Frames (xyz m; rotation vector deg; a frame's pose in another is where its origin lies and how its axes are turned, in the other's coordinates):
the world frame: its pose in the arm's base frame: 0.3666 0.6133 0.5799 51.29 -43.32 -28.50
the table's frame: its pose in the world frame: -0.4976 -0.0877 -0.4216 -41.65 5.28 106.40
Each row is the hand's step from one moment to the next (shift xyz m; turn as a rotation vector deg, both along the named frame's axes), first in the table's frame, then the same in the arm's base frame.
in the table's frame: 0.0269 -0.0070 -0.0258 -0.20 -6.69 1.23
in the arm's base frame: 0.0336 0.0173 0.0034 1.45 -3.39 5.72
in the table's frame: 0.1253 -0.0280 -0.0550 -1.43 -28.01 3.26
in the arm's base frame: 0.0981 0.0890 0.0444 7.52 -14.87 22.79
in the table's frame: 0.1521 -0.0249 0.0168 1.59 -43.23 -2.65
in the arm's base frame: 0.0431 0.1203 0.0877 19.47 -20.39 32.92
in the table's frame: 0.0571 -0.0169 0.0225 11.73 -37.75 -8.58
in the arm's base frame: 0.0051 0.0429 0.0467 25.70 -9.47 29.76
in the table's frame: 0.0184 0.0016 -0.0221 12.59 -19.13 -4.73
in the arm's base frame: 0.0244 0.0146 -0.0048 15.46 0.89 17.52
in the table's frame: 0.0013 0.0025 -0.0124 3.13 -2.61 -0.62
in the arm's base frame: 0.0102 0.0012 -0.0075 2.53 1.34 2.96
